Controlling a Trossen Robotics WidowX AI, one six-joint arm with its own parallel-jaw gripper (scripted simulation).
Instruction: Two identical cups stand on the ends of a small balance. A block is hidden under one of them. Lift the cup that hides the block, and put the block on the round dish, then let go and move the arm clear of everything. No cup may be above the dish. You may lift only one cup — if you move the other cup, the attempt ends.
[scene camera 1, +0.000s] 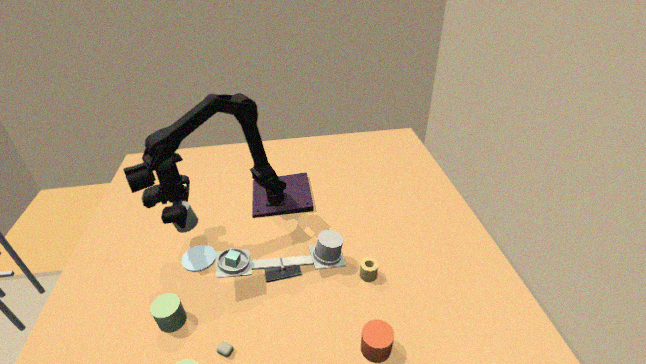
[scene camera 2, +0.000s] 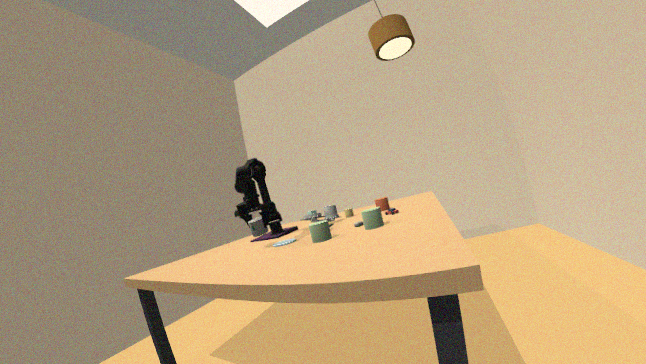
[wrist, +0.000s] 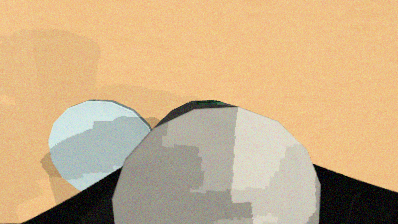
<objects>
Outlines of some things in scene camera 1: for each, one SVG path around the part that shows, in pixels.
My gripper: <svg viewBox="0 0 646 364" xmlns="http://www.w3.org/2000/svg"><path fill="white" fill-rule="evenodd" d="M143 191L143 206L151 208L160 202L162 205L166 205L167 202L173 203L173 206L162 209L162 222L164 224L176 222L180 228L185 228L188 210L181 204L182 201L188 202L190 191L188 176L179 174L179 178L172 183L162 184L159 182L158 185Z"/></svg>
A grey cup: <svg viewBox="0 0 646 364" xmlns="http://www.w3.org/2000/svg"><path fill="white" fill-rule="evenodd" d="M324 230L318 235L315 254L322 261L337 261L340 258L344 239L336 231Z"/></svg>
</objects>
